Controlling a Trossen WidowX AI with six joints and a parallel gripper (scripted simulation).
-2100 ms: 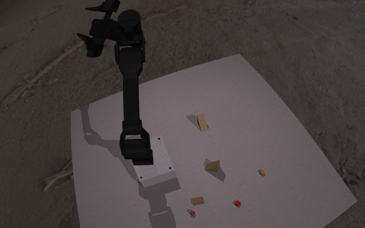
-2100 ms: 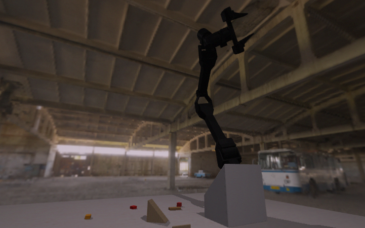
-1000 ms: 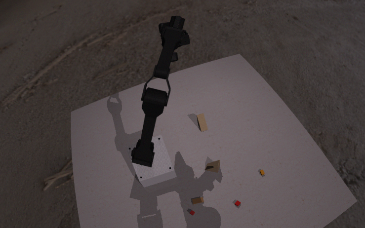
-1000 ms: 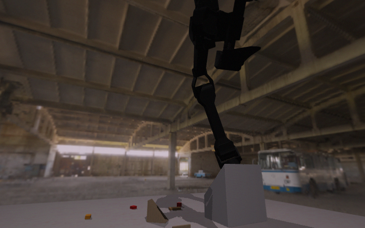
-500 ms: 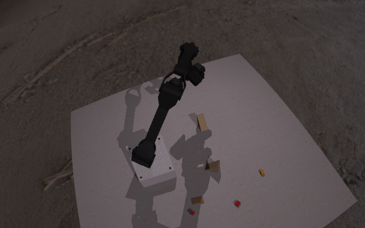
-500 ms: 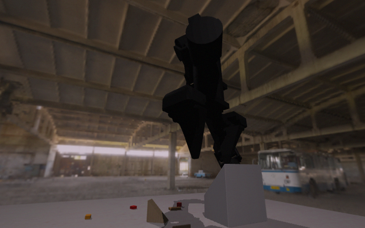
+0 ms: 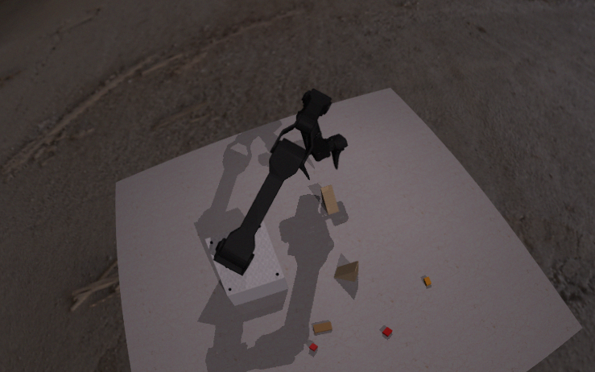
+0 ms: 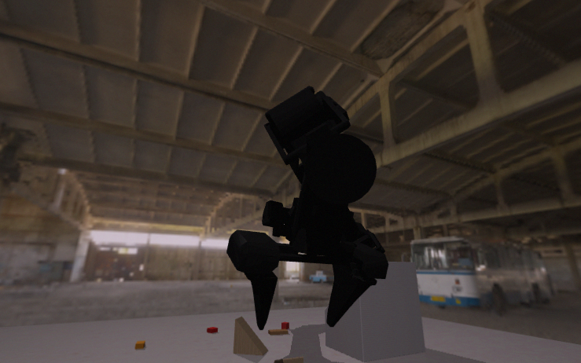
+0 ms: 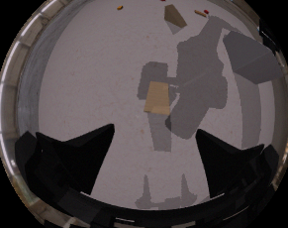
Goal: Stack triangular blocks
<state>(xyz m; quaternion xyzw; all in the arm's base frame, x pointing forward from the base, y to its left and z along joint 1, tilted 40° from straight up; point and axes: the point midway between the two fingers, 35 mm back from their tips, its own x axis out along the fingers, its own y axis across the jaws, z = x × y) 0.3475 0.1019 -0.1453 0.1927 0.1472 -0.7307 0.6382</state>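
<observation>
My gripper tip is 30 mm to the left of the tan triangular block and 80 mm above it. Also, from my gripper tip: orange cube (90 mm ahead, 450 mm to the right, 100 mm below); then flat tan block (230 mm behind, 410 mm to the right, 100 mm below).
</observation>
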